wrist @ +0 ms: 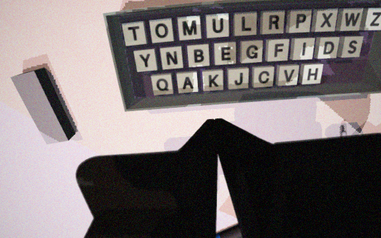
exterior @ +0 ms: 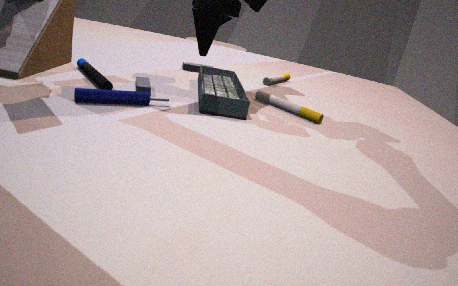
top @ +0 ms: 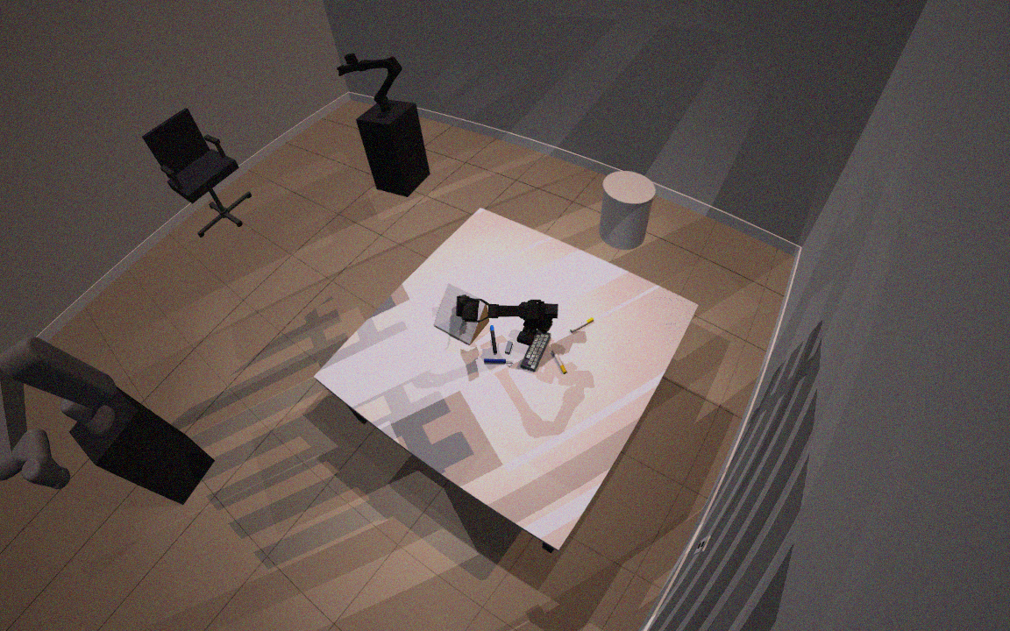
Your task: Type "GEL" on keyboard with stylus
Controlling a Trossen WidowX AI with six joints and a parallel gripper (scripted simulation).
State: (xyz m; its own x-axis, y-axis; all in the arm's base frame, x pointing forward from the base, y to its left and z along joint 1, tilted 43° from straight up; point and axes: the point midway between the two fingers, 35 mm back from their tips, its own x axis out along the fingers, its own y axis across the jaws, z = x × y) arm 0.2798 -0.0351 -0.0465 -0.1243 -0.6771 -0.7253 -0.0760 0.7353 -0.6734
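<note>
Now: gripper tip 7 cm past the blue stylus, 14 cm to the left of it and 5 cm above it. Round my gripper tip: L key (5 cm ahead, 2 cm to the right, 4 cm below); G key (4 cm ahead, 3 cm to the right, 4 cm below); stylus tip (4 cm behind, 13 cm to the right, 5 cm below).
</note>
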